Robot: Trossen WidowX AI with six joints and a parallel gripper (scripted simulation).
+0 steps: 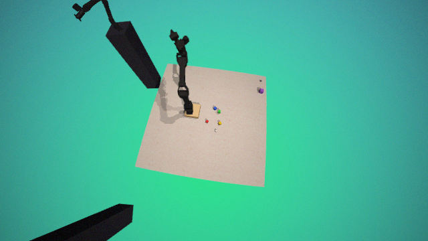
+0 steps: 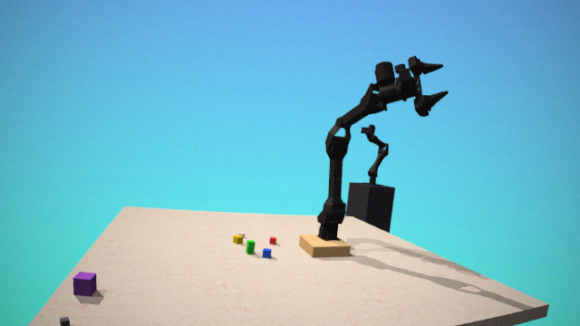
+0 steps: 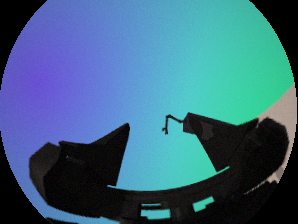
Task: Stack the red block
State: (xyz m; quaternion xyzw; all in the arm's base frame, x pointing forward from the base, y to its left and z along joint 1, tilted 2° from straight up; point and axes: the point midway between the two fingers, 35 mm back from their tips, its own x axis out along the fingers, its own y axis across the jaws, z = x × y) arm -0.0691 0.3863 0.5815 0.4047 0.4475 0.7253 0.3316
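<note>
The red block lies 260 mm ahead of my gripper tip, 530 mm to the right of it and 620 mm below it. Also, from my gripper tip: small white block: 360 mm ahead, 630 mm to the right, 620 mm below; yellow block: 400 mm ahead, 550 mm to the right, 610 mm below; blue block: 350 mm ahead, 380 mm to the right, 610 mm below.
</note>
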